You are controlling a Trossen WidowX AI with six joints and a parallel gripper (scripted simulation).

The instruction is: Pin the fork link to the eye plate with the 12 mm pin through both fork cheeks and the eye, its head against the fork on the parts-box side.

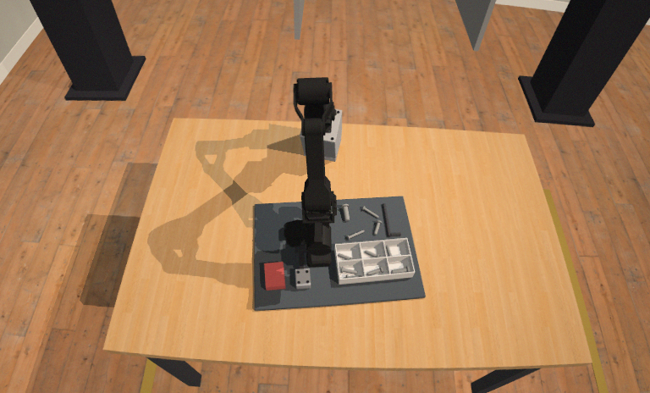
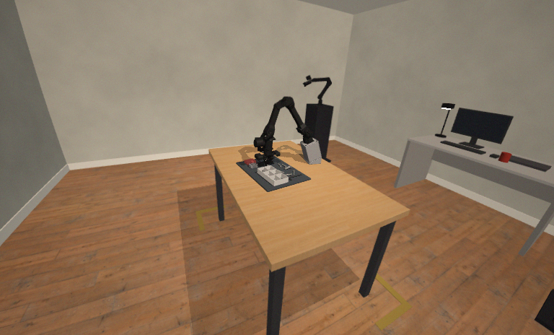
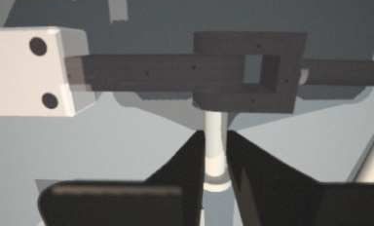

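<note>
The pale pin is 3 cm below my hand. From my hand the other things lie so: dark eye plate bar 2 cm ahead, 4 cm to the right, 3 cm below; then light grey block 10 cm ahead, 3 cm to the right, 2 cm below; then red block 9 cm ahead, 11 cm to the right, 3 cm below.
</note>
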